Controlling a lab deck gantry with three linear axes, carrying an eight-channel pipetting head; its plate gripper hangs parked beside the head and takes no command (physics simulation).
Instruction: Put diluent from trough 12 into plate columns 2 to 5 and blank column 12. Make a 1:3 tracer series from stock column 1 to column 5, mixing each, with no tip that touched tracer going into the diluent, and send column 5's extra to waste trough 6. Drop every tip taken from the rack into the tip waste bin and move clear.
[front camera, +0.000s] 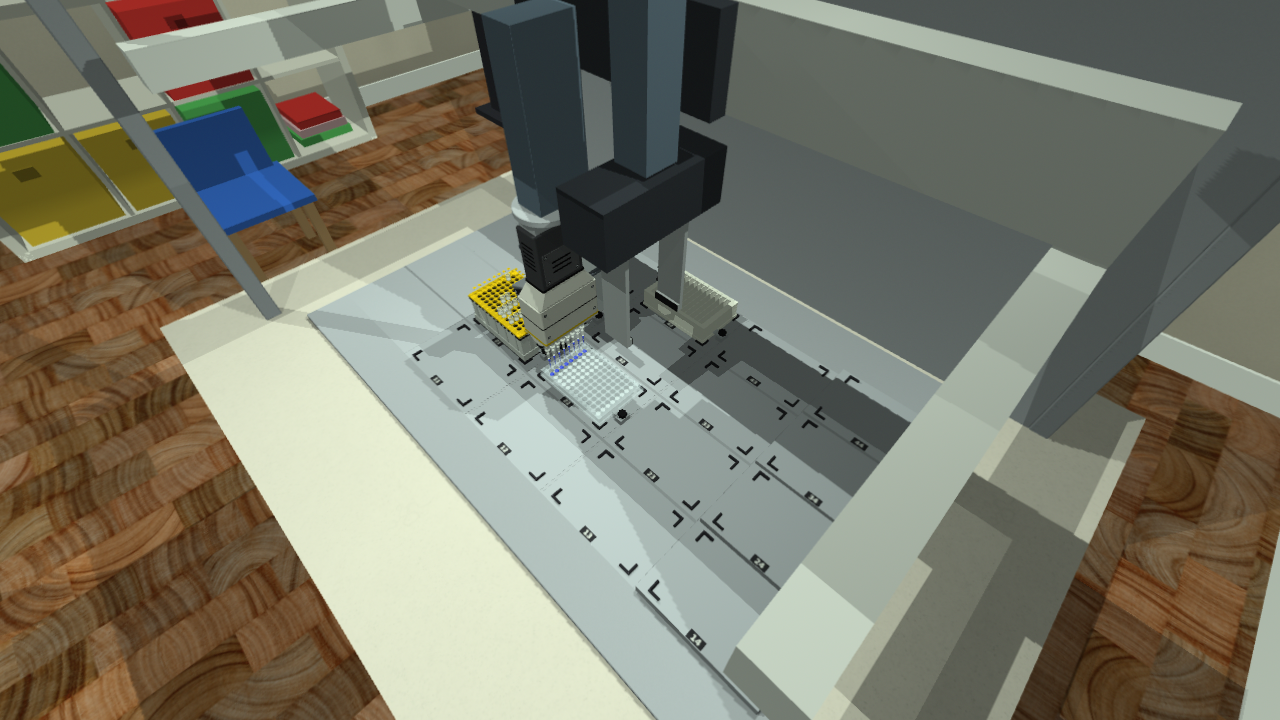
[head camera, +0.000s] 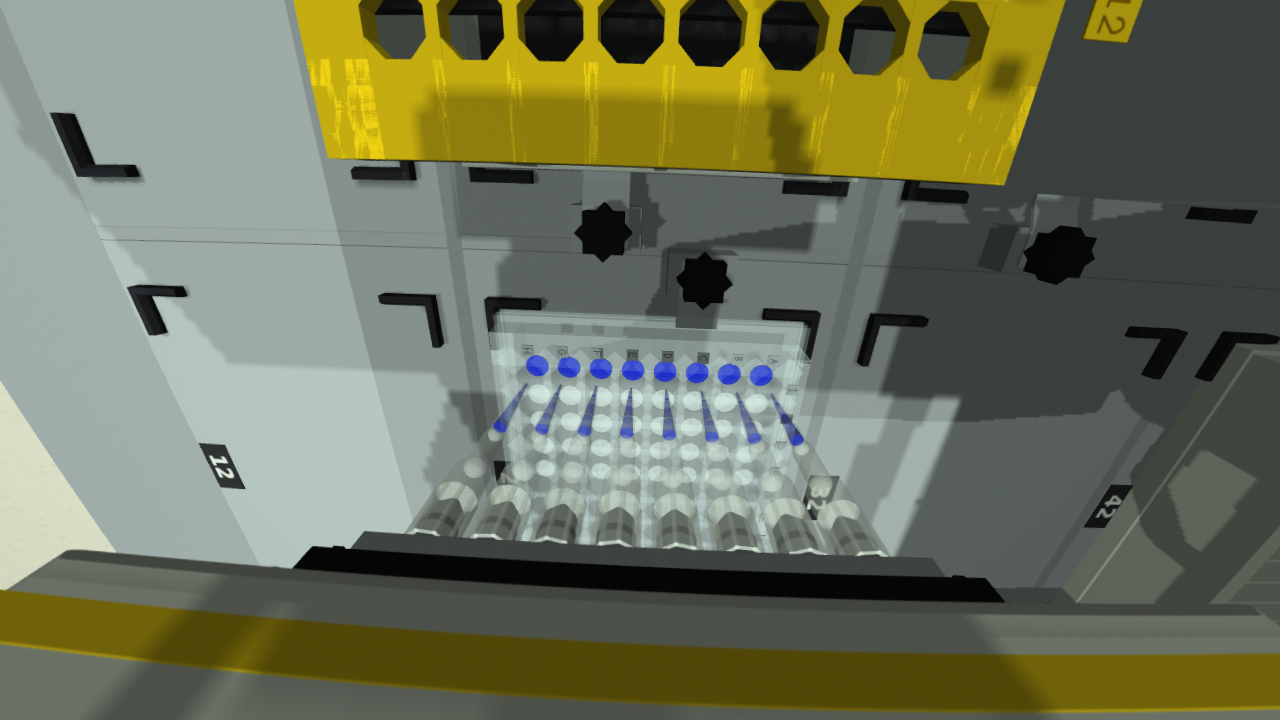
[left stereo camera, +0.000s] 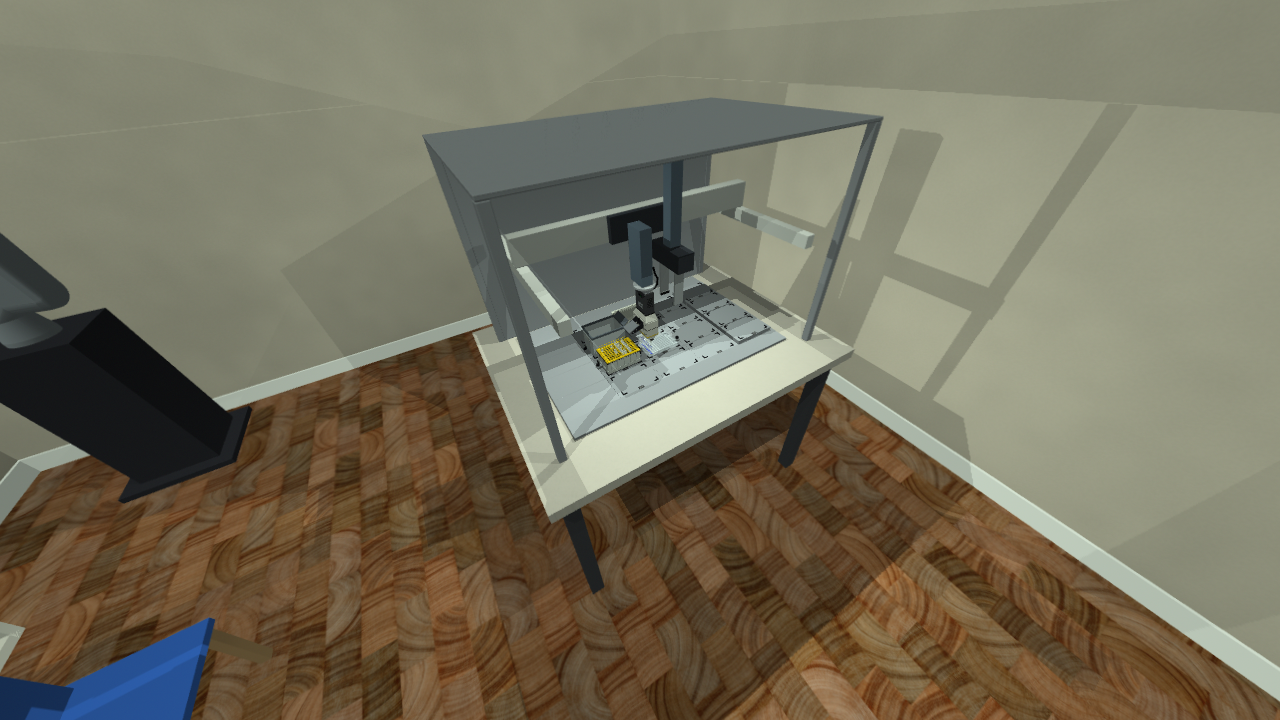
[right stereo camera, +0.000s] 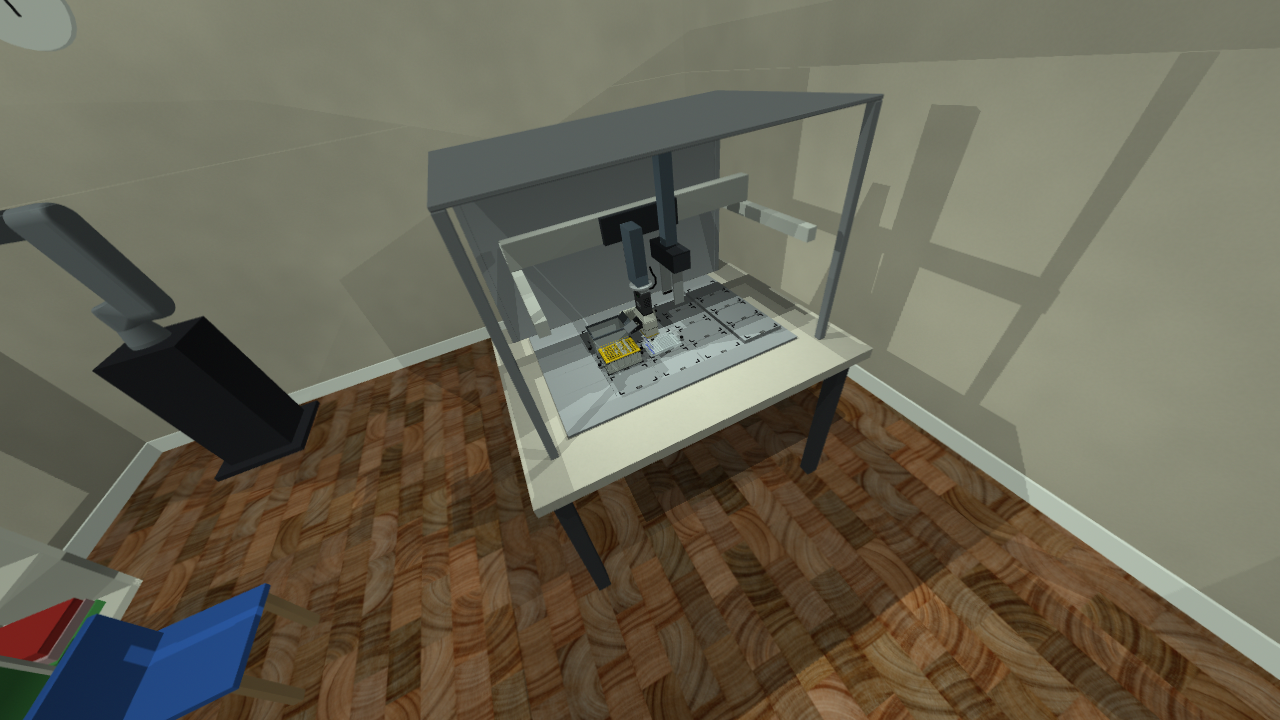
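The pipetting head (front camera: 558, 308) carries eight clear tips (head camera: 669, 416) (front camera: 567, 345) with blue liquid in their lower ends. They are over the clear well plate (front camera: 608, 394) (head camera: 528, 327). Column 1 shows blue wells (head camera: 632, 369); the tip ends appear beside it, towards column 2, their height unclear. The wells beyond look pale. The yellow tip rack (front camera: 494, 323) (head camera: 671, 129) (left stereo camera: 618, 350) stands beside the plate, partly emptied. The beige trough reservoir (front camera: 698, 320) stands behind; its contents are unclear. The tip waste bin (left stereo camera: 590, 336) is behind the rack. My parked gripper (front camera: 644, 324) is open, its fingers apart.
Black clamp knobs (head camera: 602, 231) (head camera: 703, 280) (head camera: 1058, 254) stand between the deck positions. Black corner brackets mark the numbered deck sites. The rear gantry beam (left stereo camera: 716, 198) and frame posts (left stereo camera: 841, 232) surround the deck. A blue chair (front camera: 261, 194) stands beyond the table.
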